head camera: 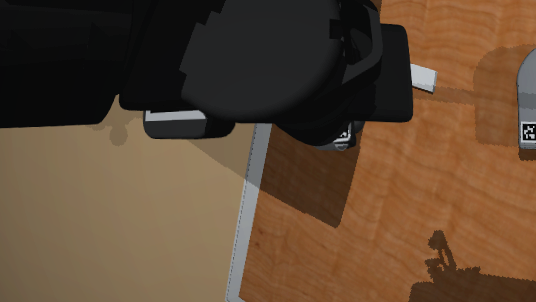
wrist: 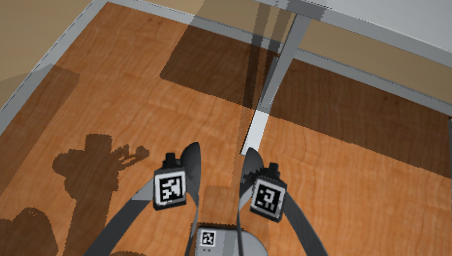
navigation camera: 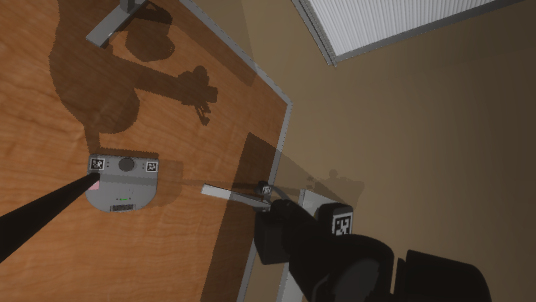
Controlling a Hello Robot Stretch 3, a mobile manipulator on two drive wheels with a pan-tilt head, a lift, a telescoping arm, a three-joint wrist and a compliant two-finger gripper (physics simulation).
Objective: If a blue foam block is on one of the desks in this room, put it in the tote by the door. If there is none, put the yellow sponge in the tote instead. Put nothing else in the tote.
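My gripper [wrist: 221, 162] is open in the wrist view, with bare floor showing between its fingertips. It hangs beside a desk whose light grey top [wrist: 400, 17] [navigation camera: 311, 201] crosses the upper right of the wrist view and is mostly hidden by my arm in the navigation view. The desk's grey leg [wrist: 286, 60] runs down to a pale foot [wrist: 256, 131] [navigation camera: 217, 191] [head camera: 424, 78] on the floor. In the head view my dark wrist and arm cover the upper middle. A blue foam block, the yellow sponge and the tote do not show in these views.
My round-ended base [navigation camera: 122, 185] [head camera: 527, 105] [wrist: 230, 245] stands on the wooden floor. A grey baseboard [navigation camera: 282, 145] [head camera: 245, 220] runs along the tan wall. Another grey foot [navigation camera: 111, 30] is at the navigation view's upper left. A white ribbed panel [navigation camera: 395, 22] is at its upper right.
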